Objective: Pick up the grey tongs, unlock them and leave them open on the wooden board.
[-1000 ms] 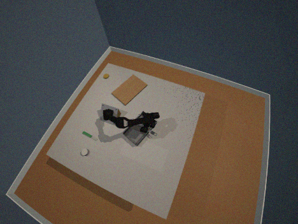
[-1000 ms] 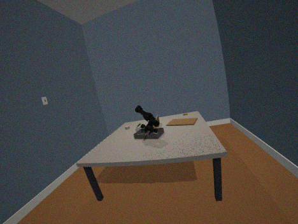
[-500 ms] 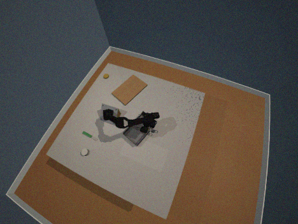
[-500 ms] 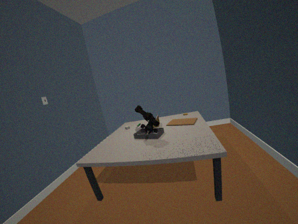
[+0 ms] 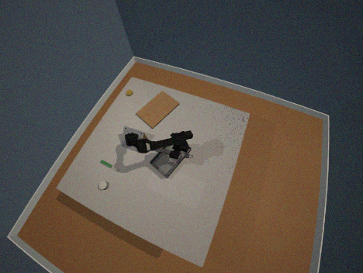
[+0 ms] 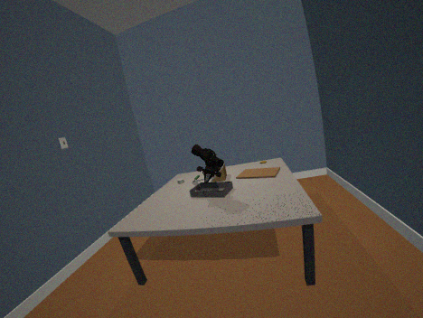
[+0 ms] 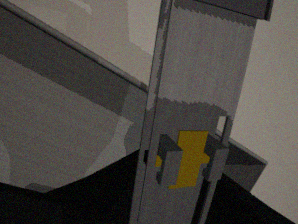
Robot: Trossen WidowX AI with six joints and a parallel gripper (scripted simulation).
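The yellow slider is 2 cm ahead of my gripper tip, 2 cm to the left of it and 3 cm above it. Round my gripper tip: wooden board (35 cm behind, 42 cm to the left, 11 cm below); white round object (49 cm behind, 39 cm to the right, 10 cm below); roasting tin (6 cm behind, 1 cm to the left, 9 cm below).
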